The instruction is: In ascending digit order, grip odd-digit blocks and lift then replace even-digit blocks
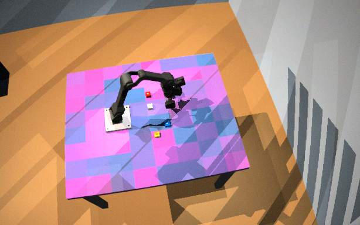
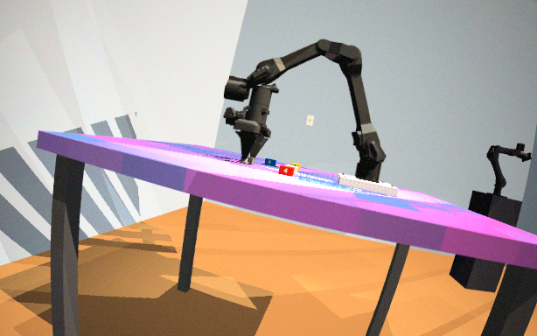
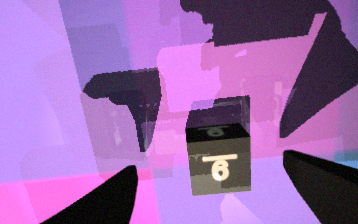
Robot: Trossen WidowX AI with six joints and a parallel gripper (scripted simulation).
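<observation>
My gripper tip is now 1 cm to the left of the dark block. From my gripper tip the other things lie so: blue block (16 cm to the right, 5 cm behind); cream block (12 cm behind, 1 cm to the right); red block (12 cm behind, 9 cm to the left).
</observation>
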